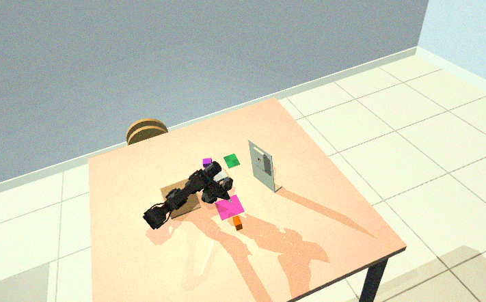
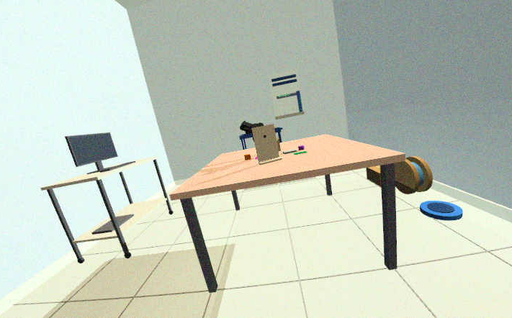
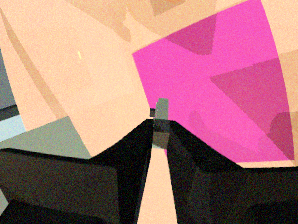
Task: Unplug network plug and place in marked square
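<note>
The magenta marked square lies 1 cm behind my gripper tip and 6 cm below it. Round my gripper tip: orange cube: 2 cm behind, 12 cm to the right, 4 cm below; then upright panel: 22 cm ahead, 4 cm to the left, 6 cm above; then network plug: right at my gripper tip.
</note>
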